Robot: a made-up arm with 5 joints.
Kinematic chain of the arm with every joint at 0, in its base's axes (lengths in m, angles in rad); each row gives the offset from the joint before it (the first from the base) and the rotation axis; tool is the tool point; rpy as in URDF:
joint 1: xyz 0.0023 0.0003 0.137 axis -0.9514 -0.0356 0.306
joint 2: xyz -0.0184 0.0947 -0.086 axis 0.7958 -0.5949 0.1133
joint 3: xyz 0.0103 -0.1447 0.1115 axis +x
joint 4: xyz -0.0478 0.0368 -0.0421 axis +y
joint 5: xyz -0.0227 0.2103 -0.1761 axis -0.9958 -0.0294 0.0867
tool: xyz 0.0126 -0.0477 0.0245 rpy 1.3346 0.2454 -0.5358
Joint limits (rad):
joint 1: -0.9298..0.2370
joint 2: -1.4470..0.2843
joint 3: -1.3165..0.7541
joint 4: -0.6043..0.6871
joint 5: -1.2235..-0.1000
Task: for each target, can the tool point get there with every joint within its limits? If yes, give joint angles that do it. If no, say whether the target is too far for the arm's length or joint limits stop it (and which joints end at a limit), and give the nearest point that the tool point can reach.
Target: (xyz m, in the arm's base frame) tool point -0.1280 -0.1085 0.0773
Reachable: yes | joints -0.0646 -1.2351 -0.6131 -0.2053 -1.0300
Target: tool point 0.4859 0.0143 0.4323
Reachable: no: joint limits stop it (at a limit: joint 1, joint 3, joint 4, joint 5) | nearest point 0.1279 0.1546 0.3171 | short by 0.401 m
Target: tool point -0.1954 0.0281 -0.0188
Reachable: yes | joints -0.7447 -0.5860 -0.8186 0.3168 -0.7984
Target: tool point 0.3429 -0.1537 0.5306
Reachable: no: joint limits stop it (at a limit: joint 1, joint 2, joint 3, joint 5) | nearest point 0.0358 -0.1476 0.3033 | short by 0.382 m
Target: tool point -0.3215 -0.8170 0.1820
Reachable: no: too far | nearest point -0.1336 -0.2833 0.0932 | short by 0.573 m
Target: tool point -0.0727 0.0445 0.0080
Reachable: yes | joints -0.6611 -1.1023 -0.4568 -0.4916 -0.3316
